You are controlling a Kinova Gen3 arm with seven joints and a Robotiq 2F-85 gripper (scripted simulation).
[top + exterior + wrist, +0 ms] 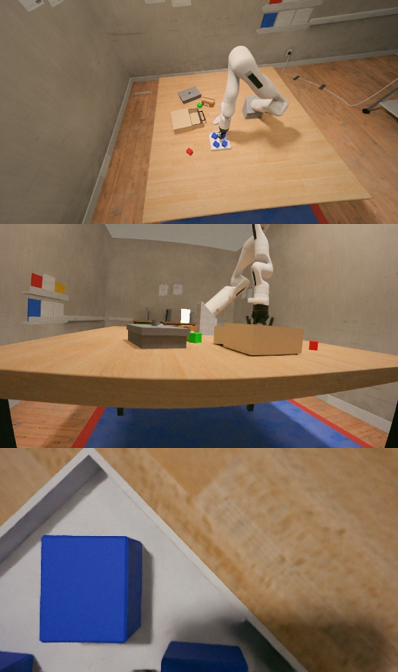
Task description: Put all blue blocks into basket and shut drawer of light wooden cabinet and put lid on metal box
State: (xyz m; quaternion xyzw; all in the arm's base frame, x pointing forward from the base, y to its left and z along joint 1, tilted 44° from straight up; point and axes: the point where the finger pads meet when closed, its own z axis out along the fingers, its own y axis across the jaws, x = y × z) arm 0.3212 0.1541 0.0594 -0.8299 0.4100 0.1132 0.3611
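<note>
The white basket is 40 mm ahead of my hand, 30 mm to the left of it and 20 mm below it. From my hand the other things lie so: red block (270 mm ahead, 70 mm to the left, 10 mm below); light wooden cabinet (240 mm ahead, 200 mm to the right); drawer (200 mm to the right, 190 mm ahead).
</note>
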